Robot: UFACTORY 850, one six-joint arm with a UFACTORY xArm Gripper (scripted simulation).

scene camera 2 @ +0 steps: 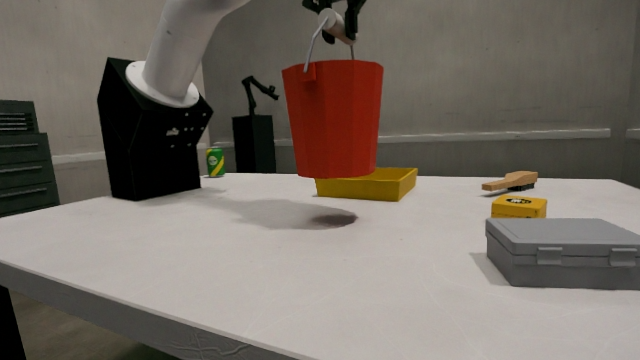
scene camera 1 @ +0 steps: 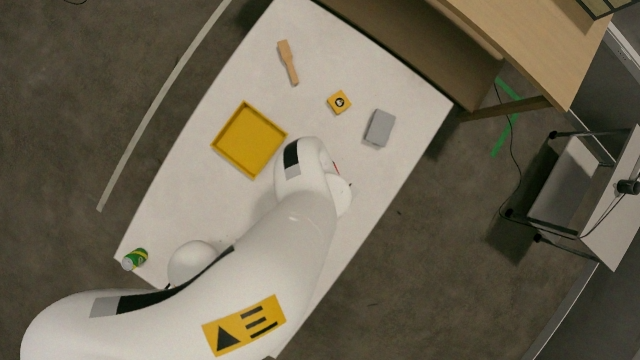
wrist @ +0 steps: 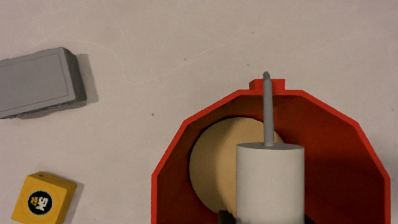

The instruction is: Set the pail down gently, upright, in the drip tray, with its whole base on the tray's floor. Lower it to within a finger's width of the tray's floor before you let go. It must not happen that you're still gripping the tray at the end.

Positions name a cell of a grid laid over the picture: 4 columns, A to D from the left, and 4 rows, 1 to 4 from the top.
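Labels:
Yellow drip tray: visible in scene camera 1 (B2) and scene camera 2 (C3). In the wrist view the tray is out of frame.

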